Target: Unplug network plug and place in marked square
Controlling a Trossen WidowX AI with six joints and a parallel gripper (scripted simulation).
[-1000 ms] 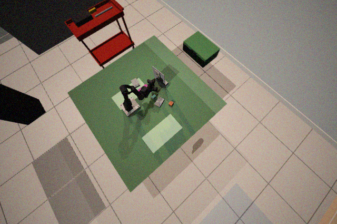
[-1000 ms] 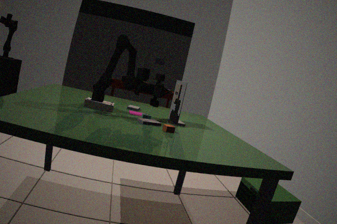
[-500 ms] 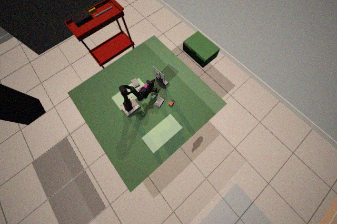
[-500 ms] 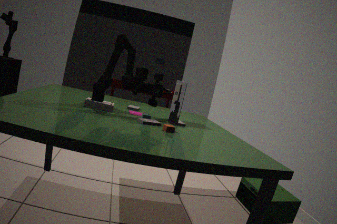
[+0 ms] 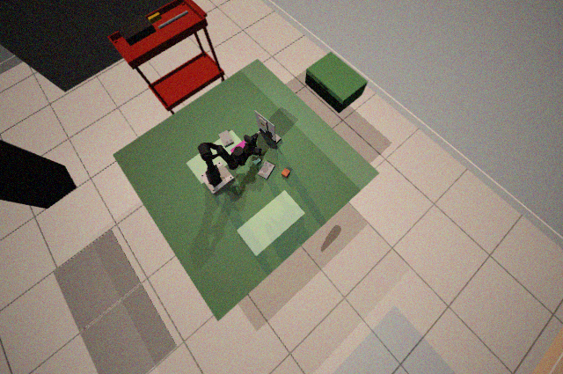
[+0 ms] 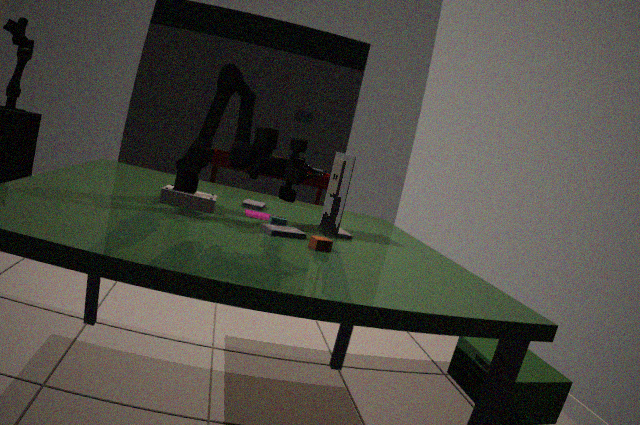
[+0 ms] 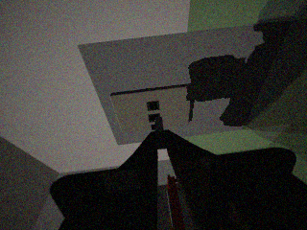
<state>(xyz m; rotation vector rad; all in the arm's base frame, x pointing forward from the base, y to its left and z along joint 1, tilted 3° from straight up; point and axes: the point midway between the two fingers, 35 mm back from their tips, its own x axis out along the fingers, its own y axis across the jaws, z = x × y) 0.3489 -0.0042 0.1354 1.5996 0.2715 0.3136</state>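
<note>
Now: gripper tip 12 cm past the magenta marked square, 5 cm to the right of it and 17 cm above it. Also, from my gripper tip: grey network plug: 1 cm ahead; then teal block: 10 cm behind, 8 cm to the right, 15 cm below; then grey panel: 9 cm ahead, 2 cm to the left, 6 cm below.
</note>
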